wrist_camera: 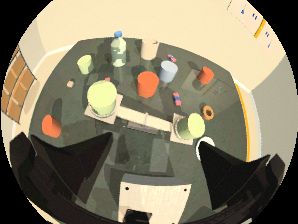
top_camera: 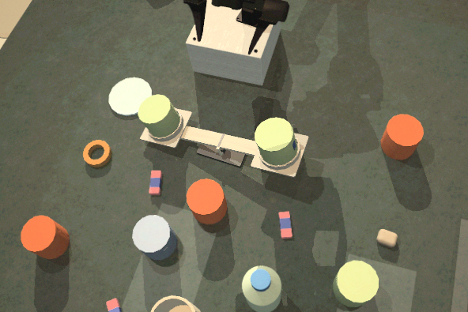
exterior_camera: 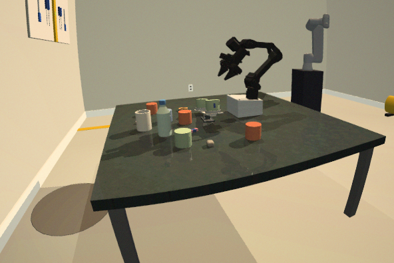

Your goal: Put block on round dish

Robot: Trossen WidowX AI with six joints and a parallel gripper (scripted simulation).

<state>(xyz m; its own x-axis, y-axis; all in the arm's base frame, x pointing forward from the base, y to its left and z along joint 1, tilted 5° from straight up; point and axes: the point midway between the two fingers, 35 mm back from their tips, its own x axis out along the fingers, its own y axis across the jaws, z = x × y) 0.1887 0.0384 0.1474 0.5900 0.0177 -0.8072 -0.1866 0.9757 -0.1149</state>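
My gripper tip is 190 mm above the teal block, 120 mm to the left of it and 100 mm short of it. From my gripper tip the other things lie so: beige lump 390 mm to the left, 220 mm below, 140 mm ahead; round white dish 240 mm to the right, 230 mm below, 60 mm ahead; grey-blue cup 330 mm ahead, 190 mm below, 10 mm to the left.
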